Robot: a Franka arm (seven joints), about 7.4 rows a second.
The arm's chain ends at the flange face. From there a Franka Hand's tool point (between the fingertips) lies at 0.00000 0.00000 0.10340 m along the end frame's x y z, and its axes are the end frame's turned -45 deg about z.
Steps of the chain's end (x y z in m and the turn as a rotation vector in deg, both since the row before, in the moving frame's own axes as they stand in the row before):
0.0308 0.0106 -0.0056 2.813 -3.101 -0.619
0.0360 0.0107 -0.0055 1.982 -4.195 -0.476
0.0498 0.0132 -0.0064 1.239 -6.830 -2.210
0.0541 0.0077 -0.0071 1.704 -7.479 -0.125
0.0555 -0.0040 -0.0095 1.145 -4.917 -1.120
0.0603 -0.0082 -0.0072 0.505 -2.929 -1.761
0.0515 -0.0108 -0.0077 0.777 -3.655 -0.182
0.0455 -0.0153 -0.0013 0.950 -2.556 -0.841
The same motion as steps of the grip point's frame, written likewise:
0.0139 0.0217 -0.0059 4.182 -0.204 -0.619
0.0150 0.0252 -0.0058 4.368 -1.565 -0.476
0.0186 0.0344 -0.0072 5.706 -3.953 -2.210
0.0254 0.0320 -0.0080 6.493 -4.084 -0.125
0.0372 0.0287 -0.0099 4.286 -2.667 -1.120
0.0453 0.0325 -0.0073 2.428 -1.714 -1.761
0.0404 0.0231 -0.0079 3.134 -2.035 -0.182
0.0409 0.0169 -0.0014 2.479 -1.136 -0.841

